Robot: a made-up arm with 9 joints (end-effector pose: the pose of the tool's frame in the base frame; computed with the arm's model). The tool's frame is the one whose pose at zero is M.
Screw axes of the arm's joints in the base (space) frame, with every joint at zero. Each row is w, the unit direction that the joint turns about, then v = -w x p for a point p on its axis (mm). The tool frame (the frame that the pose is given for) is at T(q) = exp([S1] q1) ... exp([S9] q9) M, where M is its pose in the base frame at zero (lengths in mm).
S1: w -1 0 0 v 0 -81.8 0
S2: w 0 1 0 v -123.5 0 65.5
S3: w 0 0 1 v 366.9 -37.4 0
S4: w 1 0 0 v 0 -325.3 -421.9
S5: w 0 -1 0 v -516.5 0 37.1
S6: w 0 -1 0 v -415.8 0 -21.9
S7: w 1 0 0 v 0 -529.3 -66.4
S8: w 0 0 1 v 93.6 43.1 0
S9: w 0 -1 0 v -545.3 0 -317.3
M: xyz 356.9 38.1 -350.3 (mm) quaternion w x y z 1 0 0 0
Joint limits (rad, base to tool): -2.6..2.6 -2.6..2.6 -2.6..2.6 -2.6..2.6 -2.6..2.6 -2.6..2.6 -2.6..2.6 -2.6..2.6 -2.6..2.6
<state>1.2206 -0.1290 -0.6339 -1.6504 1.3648 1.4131 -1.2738 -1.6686 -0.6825</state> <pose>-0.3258 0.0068 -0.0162 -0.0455 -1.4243 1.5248</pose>
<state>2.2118 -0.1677 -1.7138 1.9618 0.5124 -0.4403 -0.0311 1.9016 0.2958</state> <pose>0.2071 -0.6217 -0.1457 1.3212 1.1542 -2.5550</pose>
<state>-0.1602 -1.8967 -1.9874 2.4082 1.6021 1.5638 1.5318 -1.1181 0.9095</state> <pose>0.8289 0.2920 0.7759 0.8603 -0.6259 0.3653</pose>
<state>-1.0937 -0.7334 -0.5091 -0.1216 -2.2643 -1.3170 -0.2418 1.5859 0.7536</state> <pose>0.5122 0.6265 0.1546 -2.1387 -1.1661 -0.4997</pose>
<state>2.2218 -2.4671 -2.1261 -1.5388 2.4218 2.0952 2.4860 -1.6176 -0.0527</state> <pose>-0.0297 -0.1461 -0.9104 2.3301 1.1052 -1.6387</pose>
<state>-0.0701 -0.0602 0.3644 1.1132 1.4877 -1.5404 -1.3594 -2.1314 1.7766</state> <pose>-0.2622 0.3123 -0.7431 -1.5425 -1.4901 -1.2473</pose>
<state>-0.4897 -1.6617 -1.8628 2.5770 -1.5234 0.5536 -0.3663 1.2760 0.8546</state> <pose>0.2537 0.0930 0.4910 0.5367 1.8621 -0.3168</pose>
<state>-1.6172 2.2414 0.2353 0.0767 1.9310 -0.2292 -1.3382 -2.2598 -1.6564</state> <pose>-0.6572 -0.9606 -0.0694 1.4747 1.7325 -1.3511</pose>
